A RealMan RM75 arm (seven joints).
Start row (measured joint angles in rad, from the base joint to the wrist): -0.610, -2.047, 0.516, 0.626, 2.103, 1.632, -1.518
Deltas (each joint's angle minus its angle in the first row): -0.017, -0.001, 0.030, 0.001, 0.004, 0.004, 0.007; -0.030, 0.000, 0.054, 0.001, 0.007, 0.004, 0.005; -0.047, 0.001, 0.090, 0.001, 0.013, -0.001, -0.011; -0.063, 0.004, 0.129, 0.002, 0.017, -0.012, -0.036; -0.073, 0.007, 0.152, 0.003, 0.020, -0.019, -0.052; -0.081, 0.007, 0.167, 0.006, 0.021, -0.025, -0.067; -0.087, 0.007, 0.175, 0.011, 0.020, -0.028, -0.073; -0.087, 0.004, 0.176, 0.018, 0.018, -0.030, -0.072; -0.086, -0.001, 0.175, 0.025, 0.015, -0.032, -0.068; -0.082, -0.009, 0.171, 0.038, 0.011, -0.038, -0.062; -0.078, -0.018, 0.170, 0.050, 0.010, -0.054, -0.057; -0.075, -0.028, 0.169, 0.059, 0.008, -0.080, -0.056; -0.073, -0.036, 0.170, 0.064, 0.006, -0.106, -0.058; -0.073, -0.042, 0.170, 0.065, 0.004, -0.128, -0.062; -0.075, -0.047, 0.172, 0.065, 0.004, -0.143, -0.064
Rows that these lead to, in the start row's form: -0.627, -2.048, 0.546, 0.627, 2.107, 1.636, -1.511; -0.640, -2.047, 0.570, 0.627, 2.110, 1.636, -1.513; -0.657, -2.046, 0.606, 0.627, 2.116, 1.631, -1.529; -0.673, -2.043, 0.645, 0.628, 2.120, 1.620, -1.554; -0.683, -2.040, 0.668, 0.629, 2.123, 1.613, -1.570; -0.691, -2.040, 0.683, 0.632, 2.124, 1.607, -1.585; -0.697, -2.040, 0.691, 0.637, 2.123, 1.604, -1.591; -0.697, -2.043, 0.692, 0.644, 2.121, 1.602, -1.590; -0.696, -2.048, 0.691, 0.651, 2.118, 1.600, -1.586; -0.692, -2.056, 0.687, 0.664, 2.114, 1.594, -1.580; -0.688, -2.065, 0.686, 0.676, 2.113, 1.578, -1.575; -0.685, -2.075, 0.685, 0.685, 2.111, 1.552, -1.574; -0.683, -2.083, 0.686, 0.690, 2.109, 1.526, -1.576; -0.683, -2.089, 0.686, 0.691, 2.107, 1.504, -1.580; -0.685, -2.094, 0.688, 0.691, 2.107, 1.489, -1.582
